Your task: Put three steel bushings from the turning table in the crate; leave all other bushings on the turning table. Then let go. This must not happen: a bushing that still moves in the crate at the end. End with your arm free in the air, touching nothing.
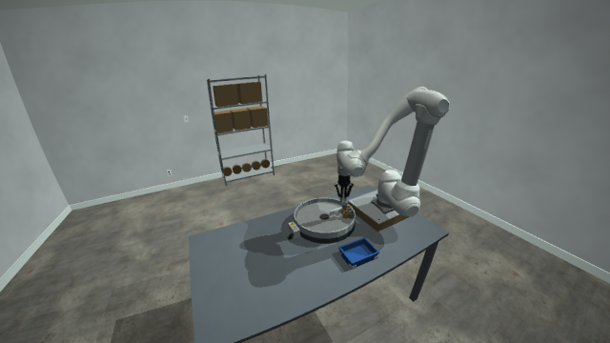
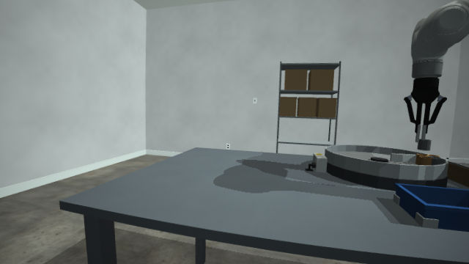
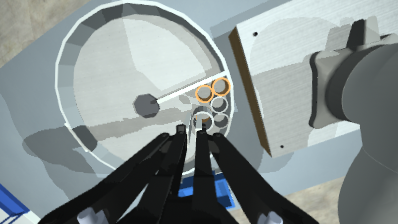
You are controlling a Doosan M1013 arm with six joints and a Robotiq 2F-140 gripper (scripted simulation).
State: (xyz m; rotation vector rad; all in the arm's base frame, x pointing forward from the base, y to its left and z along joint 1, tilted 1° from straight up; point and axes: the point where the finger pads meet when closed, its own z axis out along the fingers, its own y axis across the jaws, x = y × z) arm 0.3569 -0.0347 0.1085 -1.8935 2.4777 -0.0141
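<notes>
Now: hand 60 mm short of the blue crate, 340 mm to the right of it and 150 mm above it. The rest, counted from my hand: turning table (120 mm ahead, 40 mm to the right, 120 mm below).
</notes>
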